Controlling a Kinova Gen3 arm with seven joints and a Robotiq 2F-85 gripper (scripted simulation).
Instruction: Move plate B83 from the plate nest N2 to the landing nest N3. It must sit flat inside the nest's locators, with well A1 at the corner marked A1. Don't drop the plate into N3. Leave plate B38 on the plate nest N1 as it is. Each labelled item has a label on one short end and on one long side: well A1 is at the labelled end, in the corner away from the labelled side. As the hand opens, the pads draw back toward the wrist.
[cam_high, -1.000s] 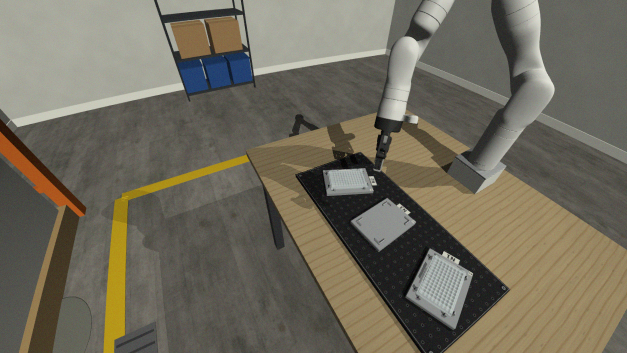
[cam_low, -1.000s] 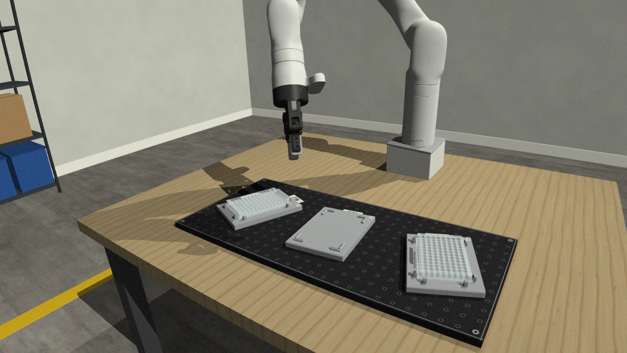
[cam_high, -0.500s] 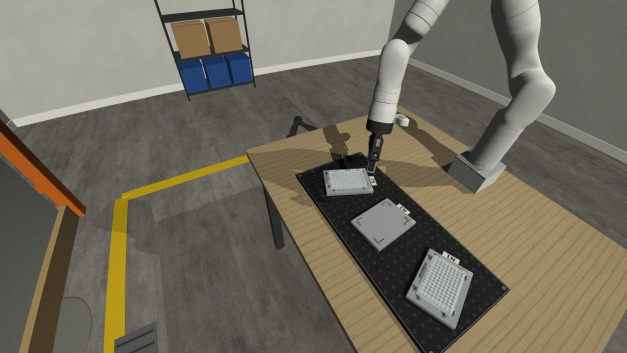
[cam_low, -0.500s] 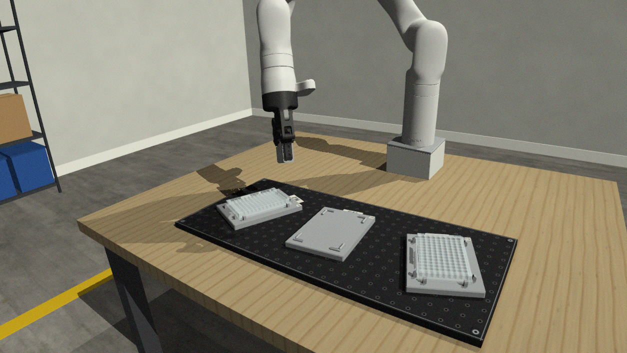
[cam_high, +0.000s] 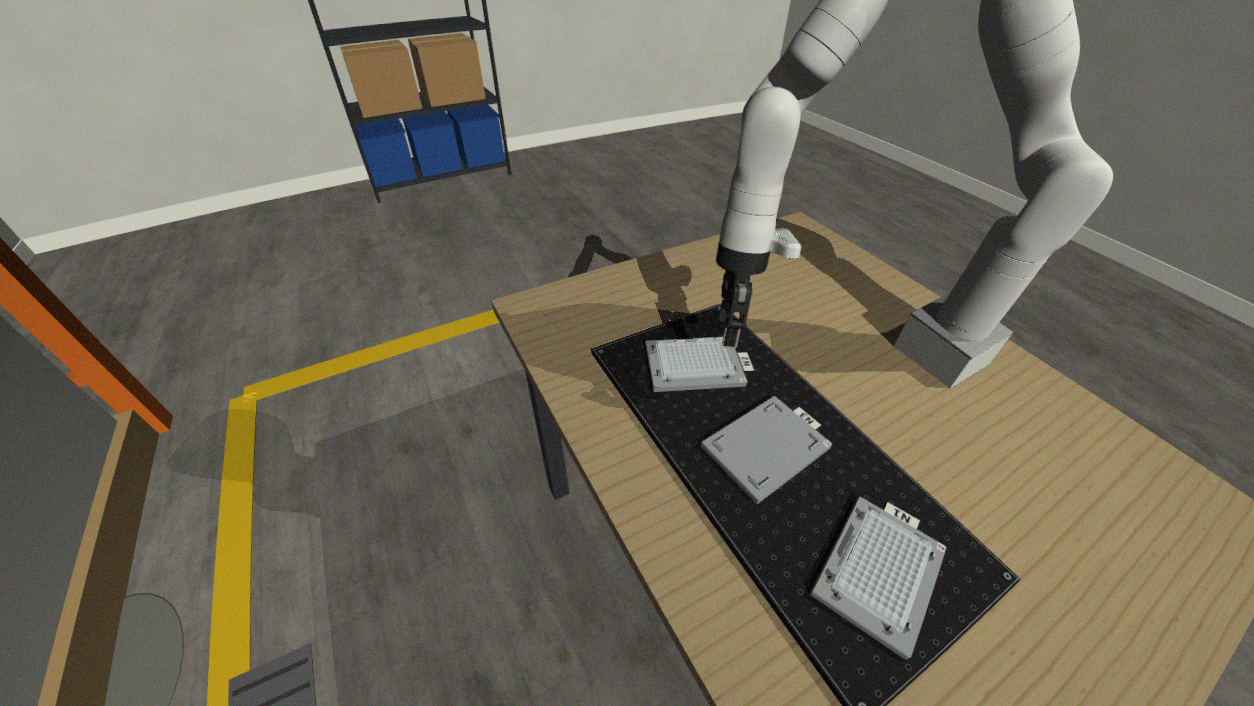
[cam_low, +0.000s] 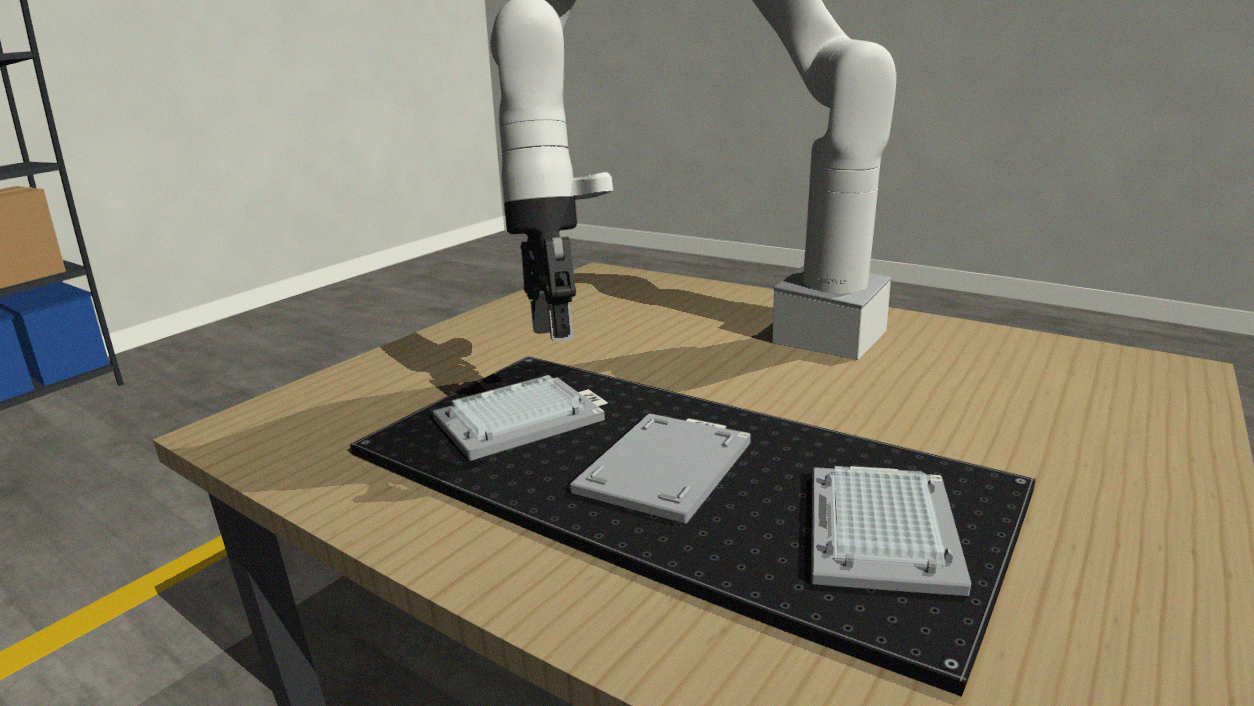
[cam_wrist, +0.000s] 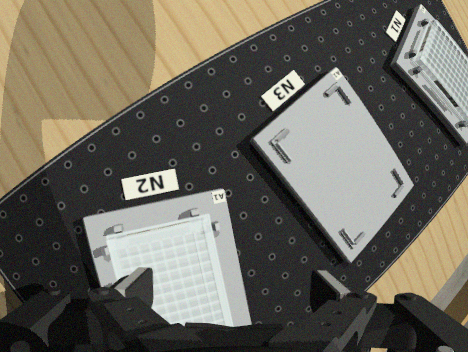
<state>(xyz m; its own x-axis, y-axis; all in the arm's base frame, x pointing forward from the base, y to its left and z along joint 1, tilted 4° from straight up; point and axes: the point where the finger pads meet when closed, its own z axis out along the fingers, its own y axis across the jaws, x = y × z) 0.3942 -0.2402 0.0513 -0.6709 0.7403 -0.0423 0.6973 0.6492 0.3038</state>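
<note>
The nest N2 is 1 cm ahead of my hand, 5 cm to the right of it and 10 cm below it. Round my hand: A1 mark: 2 cm behind, 21 cm to the left, 10 cm below; then N3 label: 4 cm behind, 16 cm to the left, 11 cm below; then nest N3: 5 cm ahead, 15 cm to the left, 10 cm below.
</note>
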